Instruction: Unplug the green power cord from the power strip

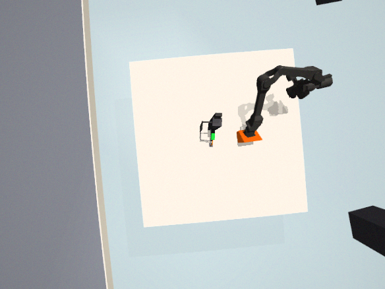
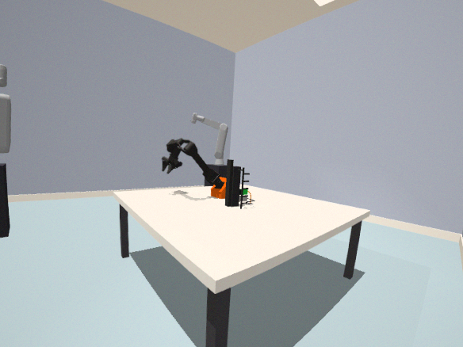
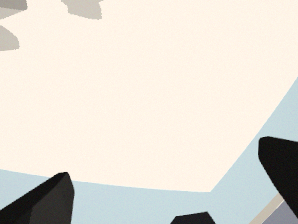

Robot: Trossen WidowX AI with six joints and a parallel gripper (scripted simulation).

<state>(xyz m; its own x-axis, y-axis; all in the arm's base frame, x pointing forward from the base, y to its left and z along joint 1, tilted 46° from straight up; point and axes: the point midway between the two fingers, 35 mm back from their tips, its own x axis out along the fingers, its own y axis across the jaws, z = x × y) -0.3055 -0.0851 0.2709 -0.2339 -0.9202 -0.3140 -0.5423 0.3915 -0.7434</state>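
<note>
The green plug is 580 mm ahead of my gripper tip, 210 mm to the left of it and 60 mm below it.
</note>
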